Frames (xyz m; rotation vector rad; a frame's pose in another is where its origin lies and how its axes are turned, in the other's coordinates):
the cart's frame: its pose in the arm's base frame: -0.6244 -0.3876 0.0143 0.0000 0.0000 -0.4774
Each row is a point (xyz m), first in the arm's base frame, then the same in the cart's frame.
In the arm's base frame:
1: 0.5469 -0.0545 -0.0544
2: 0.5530 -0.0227 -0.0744
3: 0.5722 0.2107 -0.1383
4: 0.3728 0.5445 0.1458
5: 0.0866 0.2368 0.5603
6: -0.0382 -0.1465 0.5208
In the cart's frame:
1: 0.8873 0.8340 -0.0687
2: 0.8781 0.8651 -0.0887
3: 0.7879 1.0812 -0.1526
4: 0.4574 1.2861 0.1315
5: 0.3446 0.8813 0.5460
6: 0.4099 0.4835 0.5065

